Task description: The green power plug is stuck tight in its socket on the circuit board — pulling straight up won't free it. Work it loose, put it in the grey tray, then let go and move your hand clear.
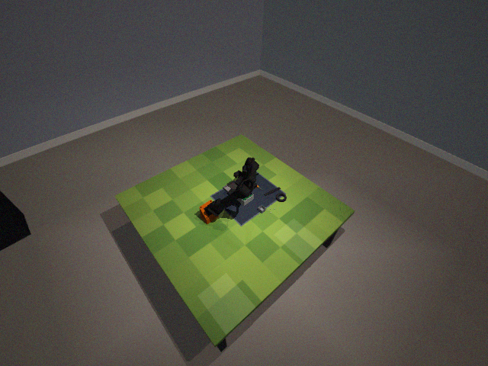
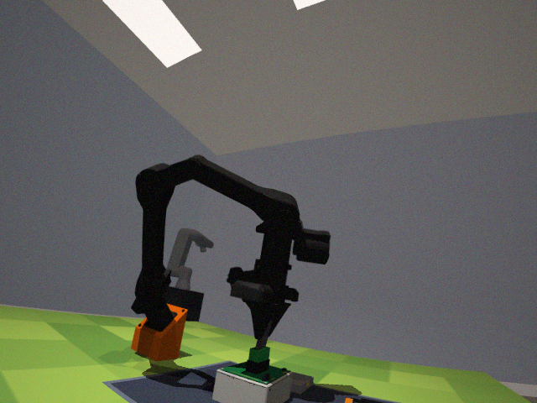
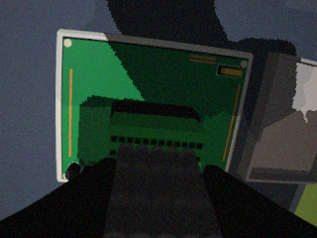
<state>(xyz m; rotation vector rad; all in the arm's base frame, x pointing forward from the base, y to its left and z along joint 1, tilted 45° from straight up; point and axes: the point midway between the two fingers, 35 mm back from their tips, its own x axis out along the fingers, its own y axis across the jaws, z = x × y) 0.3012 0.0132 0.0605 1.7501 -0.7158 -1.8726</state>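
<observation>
The green power plug lies 20 mm below my gripper tip. Round my gripper tip: dark mat: 50 mm ahead, 110 mm below; then dark bar: 210 mm ahead, 110 mm to the right, 110 mm below.
</observation>
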